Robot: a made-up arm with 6 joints. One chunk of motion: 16 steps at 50 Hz.
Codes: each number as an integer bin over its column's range. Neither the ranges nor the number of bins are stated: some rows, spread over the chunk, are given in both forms.
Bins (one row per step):
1: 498 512 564 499 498 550
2: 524 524 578 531 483 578
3: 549 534 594 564 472 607
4: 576 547 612 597 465 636
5: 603 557 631 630 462 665
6: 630 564 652 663 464 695
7: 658 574 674 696 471 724
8: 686 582 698 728 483 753
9: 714 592 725 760 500 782
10: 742 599 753 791 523 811
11: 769 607 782 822 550 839
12: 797 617 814 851 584 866
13: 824 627 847 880 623 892
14: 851 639 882 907 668 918
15: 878 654 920 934 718 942
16: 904 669 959 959 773 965
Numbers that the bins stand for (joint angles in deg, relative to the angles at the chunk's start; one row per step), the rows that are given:
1: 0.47 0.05 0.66 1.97 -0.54 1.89
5: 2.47 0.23 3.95 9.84 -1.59 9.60
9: 4.58 0.37 8.56 17.65 -0.49 17.45
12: 6.16 0.47 12.93 23.11 1.95 23.08
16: 8.19 0.68 20.04 29.60 7.44 29.72
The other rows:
2: 0.97 0.10 1.35 3.89 -0.98 3.76
3: 1.44 0.14 2.14 5.87 -1.30 5.71
4: 1.95 0.19 3.02 7.86 -1.50 7.65
6: 2.98 0.26 4.98 11.82 -1.53 11.61
7: 3.51 0.30 6.06 13.80 -1.33 13.56
8: 4.05 0.33 7.24 15.72 -0.98 15.50
10: 5.11 0.40 9.93 19.51 0.18 19.39
11: 5.63 0.43 11.36 21.37 0.97 21.27
13: 6.67 0.51 14.54 24.85 3.09 24.82
14: 7.19 0.56 16.26 26.47 4.39 26.57
15: 7.70 0.62 18.13 28.10 5.84 28.18

